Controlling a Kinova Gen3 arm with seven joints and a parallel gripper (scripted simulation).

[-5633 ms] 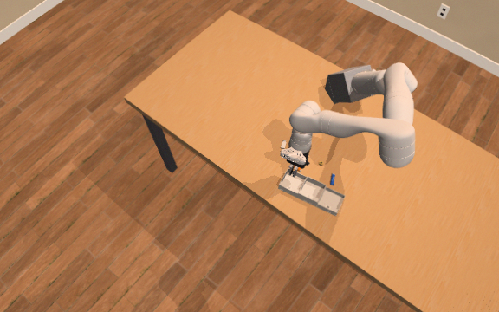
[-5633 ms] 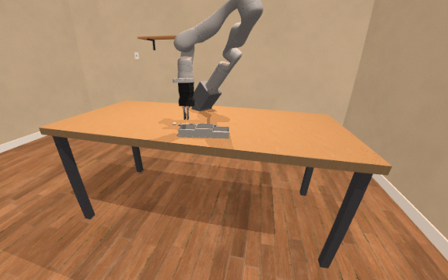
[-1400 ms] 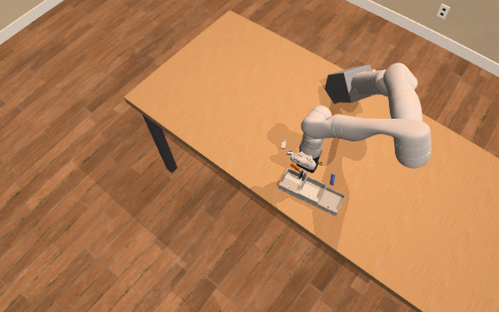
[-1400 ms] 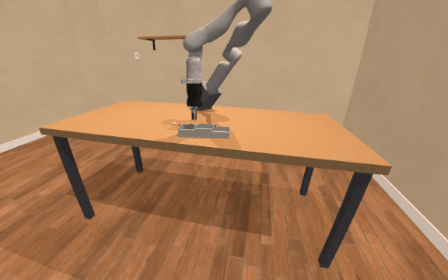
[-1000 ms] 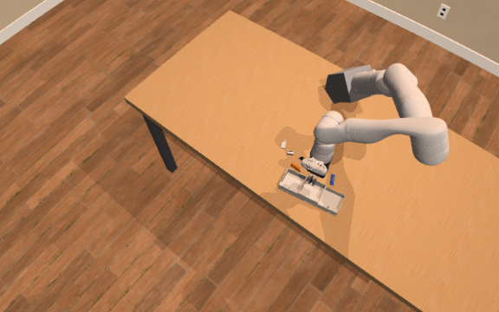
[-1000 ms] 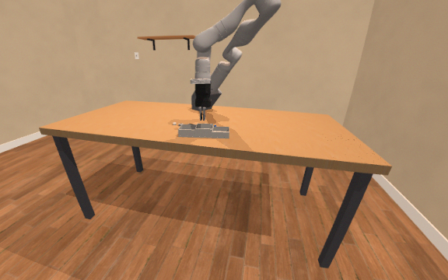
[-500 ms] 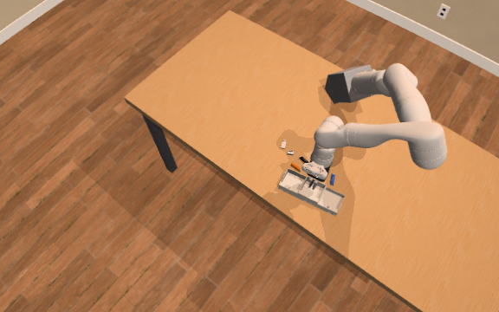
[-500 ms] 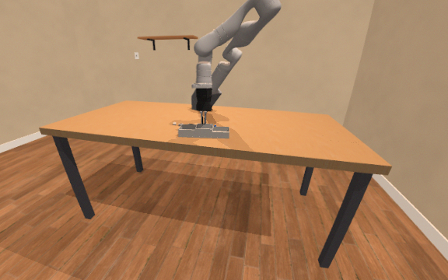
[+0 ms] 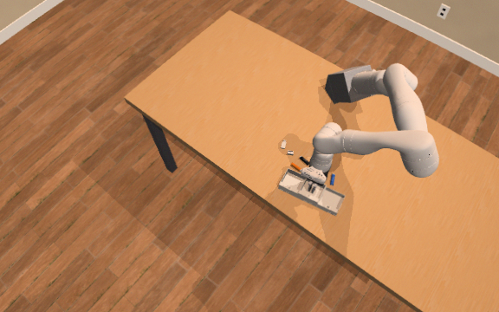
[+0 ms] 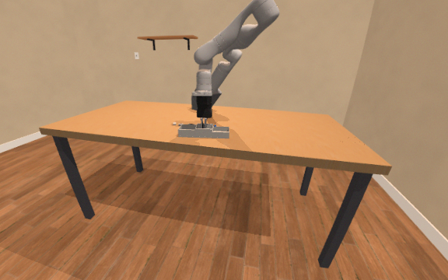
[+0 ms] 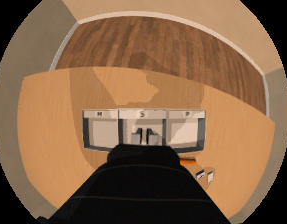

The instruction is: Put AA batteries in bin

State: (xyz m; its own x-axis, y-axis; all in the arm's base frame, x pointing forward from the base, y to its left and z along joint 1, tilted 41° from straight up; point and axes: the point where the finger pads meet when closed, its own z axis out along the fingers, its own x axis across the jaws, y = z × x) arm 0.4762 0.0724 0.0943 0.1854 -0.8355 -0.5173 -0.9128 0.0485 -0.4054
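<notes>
Right now my hand is 20 mm above the grey three-compartment bin tray. Round my hand: tiny yellowish thing: 130 mm behind, 50 mm to the right, 40 mm below; blue battery: 100 mm behind, 30 mm to the left, 30 mm below; orange battery: 50 mm behind, 110 mm to the right, 30 mm below.
</notes>
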